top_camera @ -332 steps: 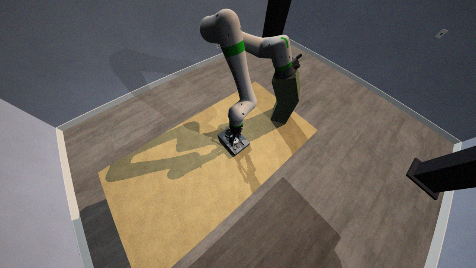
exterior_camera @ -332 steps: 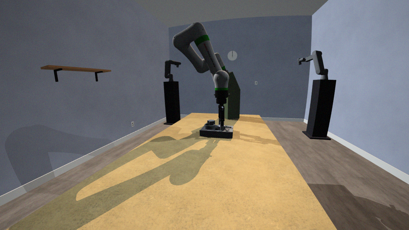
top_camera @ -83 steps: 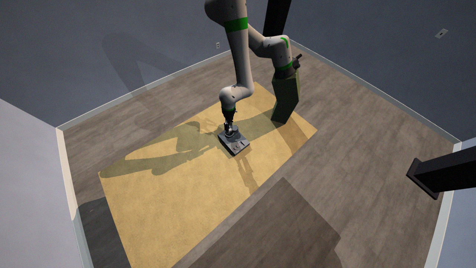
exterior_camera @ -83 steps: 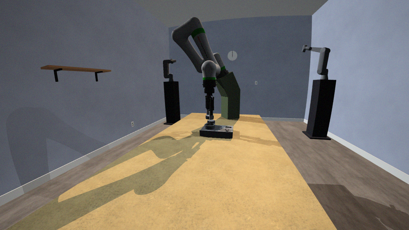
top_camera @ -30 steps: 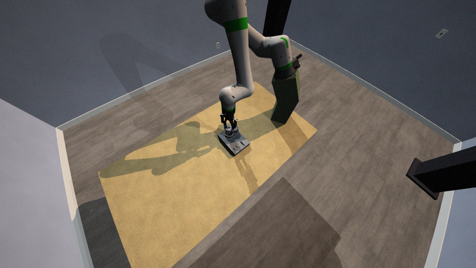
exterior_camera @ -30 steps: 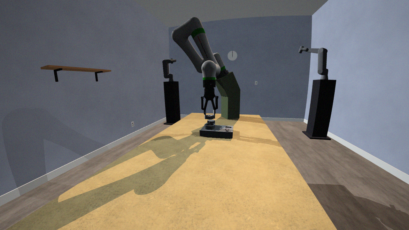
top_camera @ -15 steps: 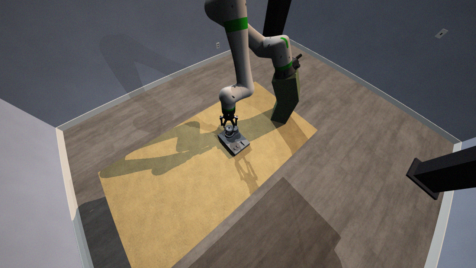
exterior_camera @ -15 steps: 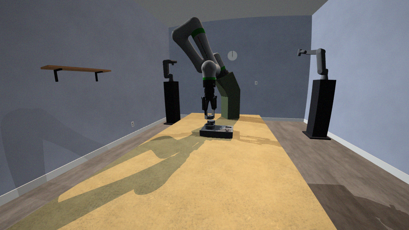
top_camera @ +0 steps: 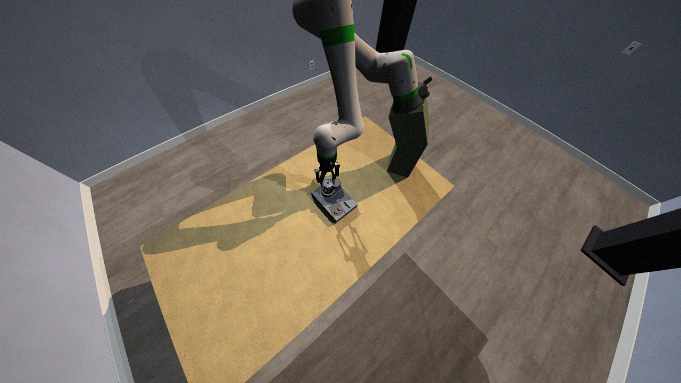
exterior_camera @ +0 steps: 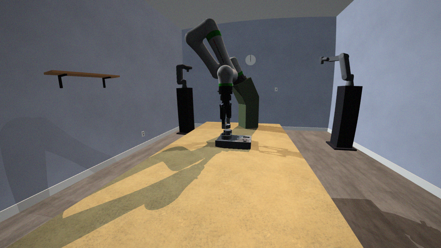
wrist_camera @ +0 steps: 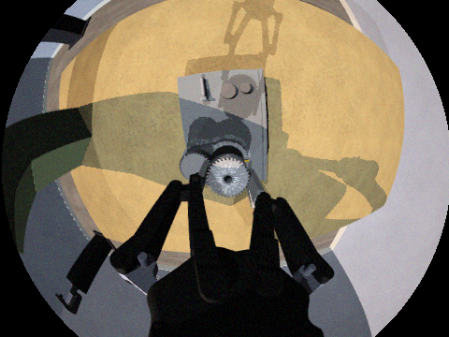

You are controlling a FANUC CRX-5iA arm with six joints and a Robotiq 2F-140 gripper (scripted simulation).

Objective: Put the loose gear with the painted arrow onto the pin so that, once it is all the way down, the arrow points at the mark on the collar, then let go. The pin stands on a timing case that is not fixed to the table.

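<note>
Now: hand 2 cm above the light toothed gear. The rest, counted from my hand: peg 4 cm behind, 13 cm to the left, 10 cm below.
</note>
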